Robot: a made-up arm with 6 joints. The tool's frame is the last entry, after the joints.
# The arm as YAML. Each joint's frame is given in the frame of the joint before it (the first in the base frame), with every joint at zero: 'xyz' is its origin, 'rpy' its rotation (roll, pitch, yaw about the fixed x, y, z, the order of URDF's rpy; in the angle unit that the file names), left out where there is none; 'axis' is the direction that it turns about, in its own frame. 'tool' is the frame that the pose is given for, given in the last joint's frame.
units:
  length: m
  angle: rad
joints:
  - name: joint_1
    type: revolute
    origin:
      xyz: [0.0, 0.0, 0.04]
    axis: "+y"
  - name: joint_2
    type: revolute
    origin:
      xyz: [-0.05, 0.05, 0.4]
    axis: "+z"
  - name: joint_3
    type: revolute
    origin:
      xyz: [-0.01, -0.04, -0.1]
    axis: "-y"
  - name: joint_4
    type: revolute
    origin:
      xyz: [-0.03, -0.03, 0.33]
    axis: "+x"
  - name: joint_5
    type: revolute
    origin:
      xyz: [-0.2, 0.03, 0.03]
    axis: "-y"
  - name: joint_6
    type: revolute
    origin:
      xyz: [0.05, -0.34, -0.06]
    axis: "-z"
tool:
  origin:
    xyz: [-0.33, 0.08, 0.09]
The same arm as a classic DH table. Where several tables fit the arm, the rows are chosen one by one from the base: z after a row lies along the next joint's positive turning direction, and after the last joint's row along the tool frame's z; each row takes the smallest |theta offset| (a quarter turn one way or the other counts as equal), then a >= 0, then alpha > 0; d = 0 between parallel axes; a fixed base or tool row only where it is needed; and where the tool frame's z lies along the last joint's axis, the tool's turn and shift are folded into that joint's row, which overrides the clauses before.
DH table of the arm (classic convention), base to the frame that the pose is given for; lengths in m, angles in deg. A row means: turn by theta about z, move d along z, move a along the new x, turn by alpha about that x. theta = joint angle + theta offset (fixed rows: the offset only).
base (fixed): a 0.0000; alpha -90.00; d 0.0400; theta offset 0.00
joint_1: a -0.0500; alpha 90.00; d 0.0500; theta offset 0.00
joint_2: a -0.0100; alpha 90.00; d 0.3000; theta offset 0.00
joint_3: a 0.3300; alpha 90.00; d 0.0700; theta offset 90.00
joint_4: a 0.0300; alpha -90.00; d -0.2300; theta offset 0.00
joint_5: a 0.0500; alpha 90.00; d 0.3100; theta offset -90.00
joint_6: a -0.3396; alpha 180.00; d 0.0000; theta offset 13.63
tool (fixed): a 0.0000; alpha 0.00; d 0.0300; theta offset 13.63

